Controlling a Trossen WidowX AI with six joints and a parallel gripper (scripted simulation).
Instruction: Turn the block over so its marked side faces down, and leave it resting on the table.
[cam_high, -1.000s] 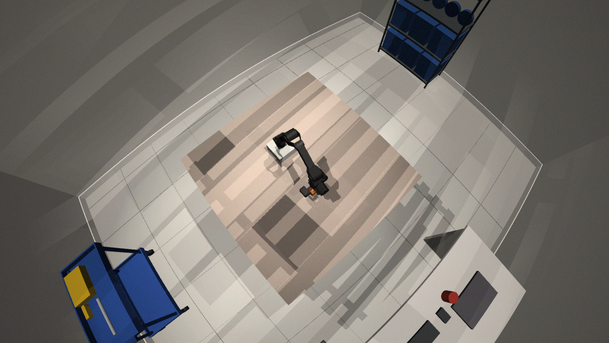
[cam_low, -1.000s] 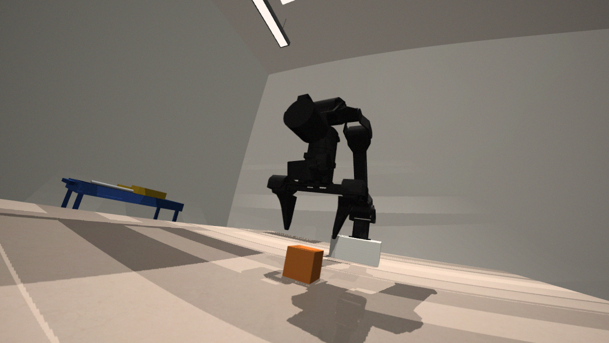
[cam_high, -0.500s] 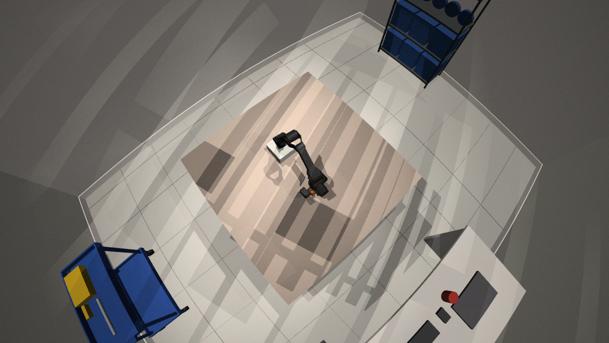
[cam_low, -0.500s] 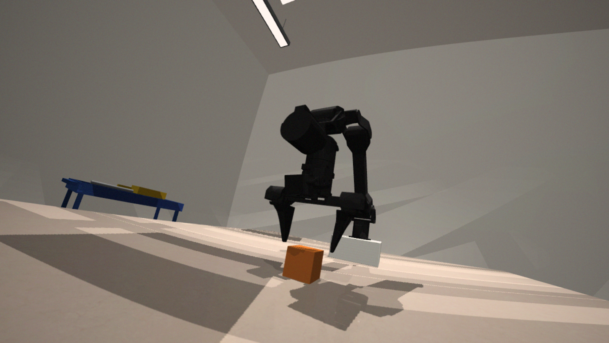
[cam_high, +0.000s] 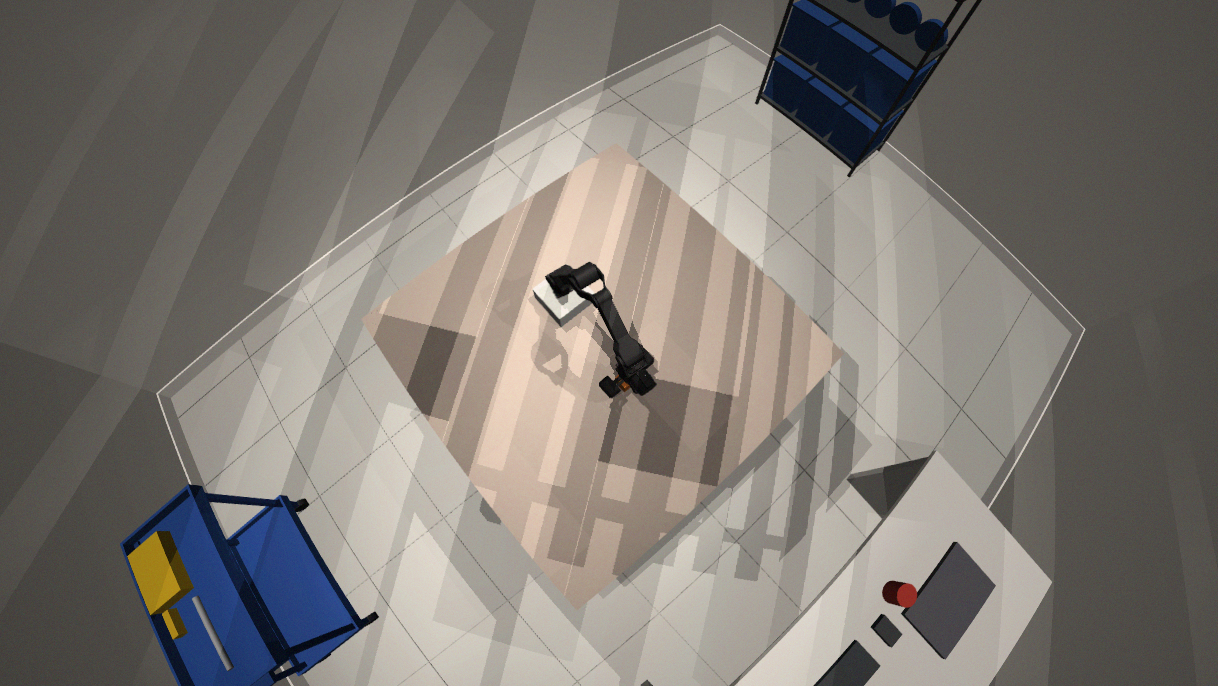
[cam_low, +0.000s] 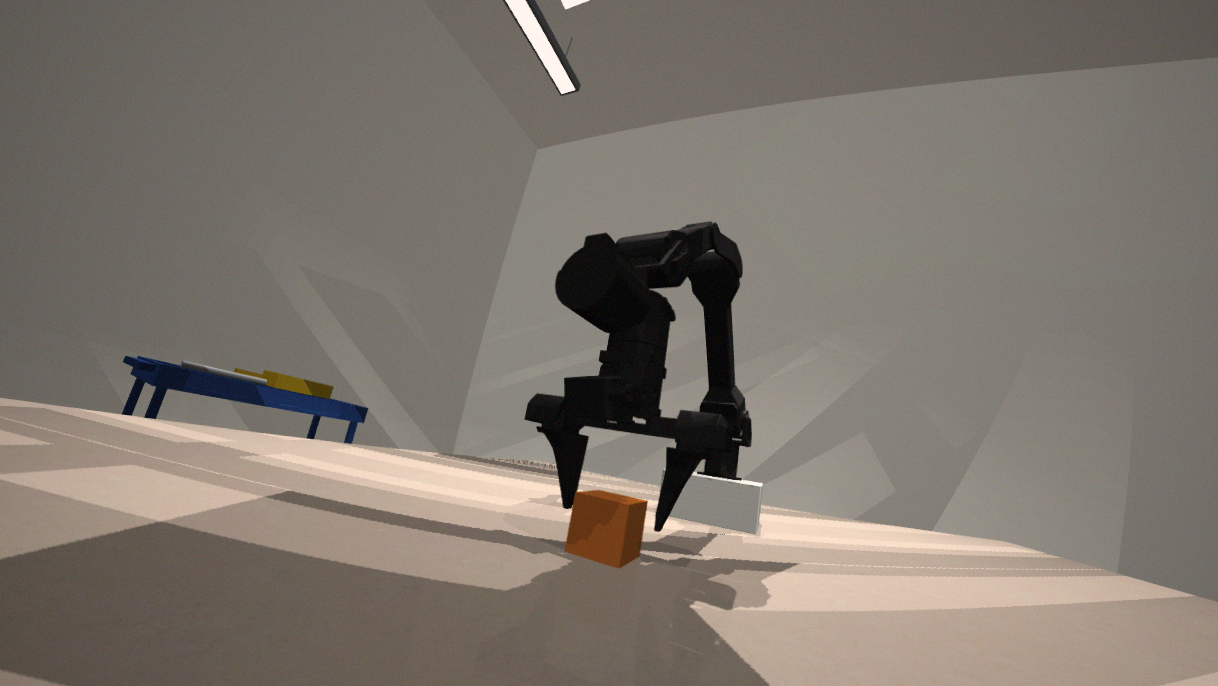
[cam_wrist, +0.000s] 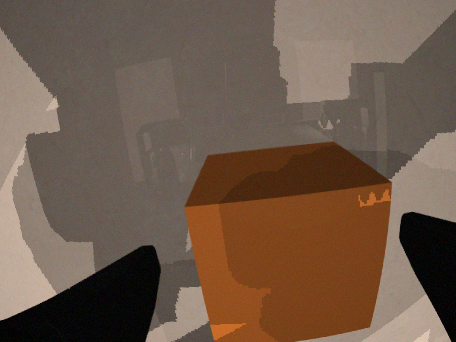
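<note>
Now: the orange block 10 mm below my gripper tip and 10 mm behind it.
</note>
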